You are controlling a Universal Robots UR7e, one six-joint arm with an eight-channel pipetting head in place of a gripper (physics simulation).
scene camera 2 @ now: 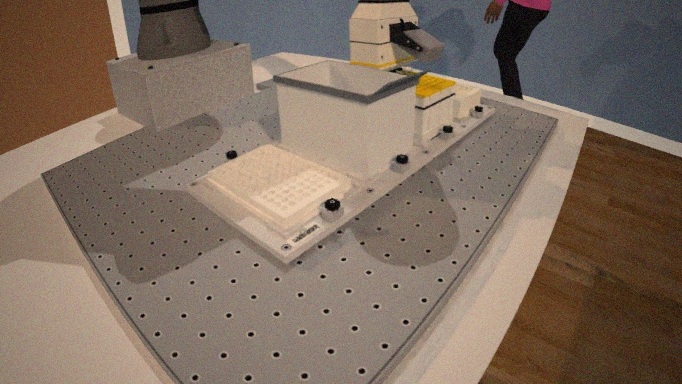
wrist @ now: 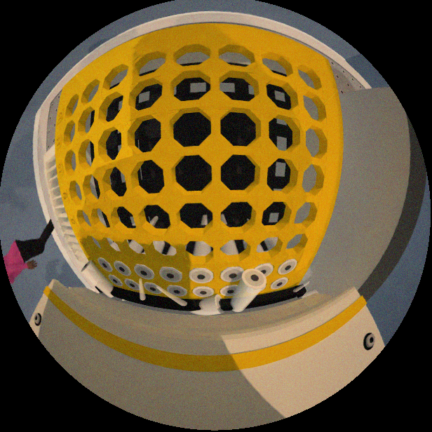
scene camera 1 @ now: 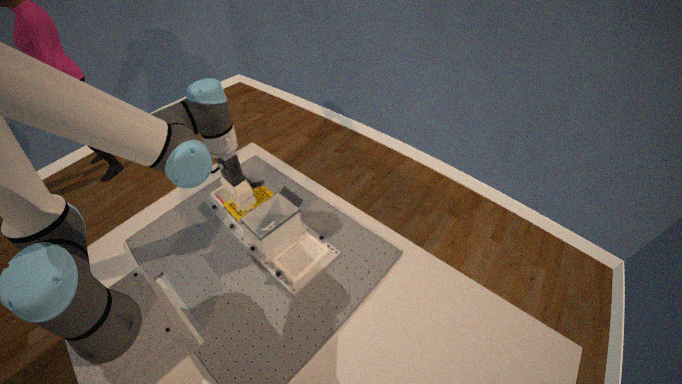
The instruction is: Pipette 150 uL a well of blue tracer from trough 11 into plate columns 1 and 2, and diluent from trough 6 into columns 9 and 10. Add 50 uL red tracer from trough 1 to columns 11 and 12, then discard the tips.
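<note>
The cream pipetting head (scene camera 1: 243, 200) (scene camera 2: 382, 64) (wrist: 207, 325) is low over the yellow tip rack (scene camera 1: 263, 194) (scene camera 2: 436, 85) (wrist: 215, 150), at the edge of its remaining tips. Its nozzles are hidden, so contact with the tips cannot be told. In the wrist view, two rows of upright tips (wrist: 201, 275) show in front of the head; the rows beyond are empty holes. A thick pale tube (wrist: 247, 291) and thin pale pieces stand or lean at odd angles there. The trough block (scene camera 2: 467, 102) (wrist: 57, 200) is beyond the rack; trough numbers are unreadable. The white well plate (scene camera 1: 300, 257) (scene camera 2: 240, 172) lies at the near end.
A tall open bin (scene camera 1: 270, 215) (scene camera 2: 320, 120) (wrist: 372, 200) with a grey rim stands between rack and plate, close beside the head. Black knobs (scene camera 2: 332, 205) (scene camera 1: 278, 273) line the carrier's edges. A perforated grey board (scene camera 1: 240, 330) (scene camera 2: 280, 295) lies under the carrier. A person (scene camera 1: 40, 35) stands behind.
</note>
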